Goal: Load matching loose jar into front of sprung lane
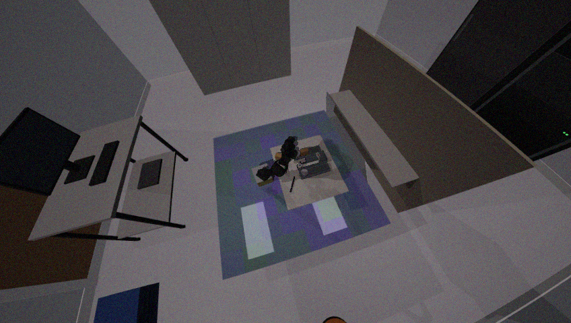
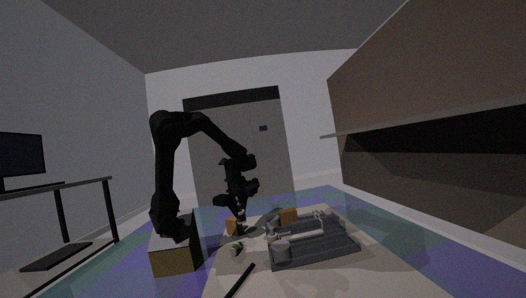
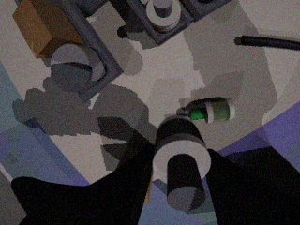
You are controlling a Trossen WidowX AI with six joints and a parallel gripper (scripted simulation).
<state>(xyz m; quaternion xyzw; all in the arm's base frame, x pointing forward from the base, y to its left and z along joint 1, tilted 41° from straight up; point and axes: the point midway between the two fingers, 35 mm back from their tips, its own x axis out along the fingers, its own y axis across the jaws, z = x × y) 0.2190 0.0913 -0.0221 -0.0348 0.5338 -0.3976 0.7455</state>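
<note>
The dark grey lane rack is 25 cm ahead of my gripper tip, 1 cm to the right of it and 10 cm below it. Also, from my gripper tip: brown box (6 cm behind, 9 cm to the left, 8 cm below); then black rod (19 cm to the right, 11 cm below).
</note>
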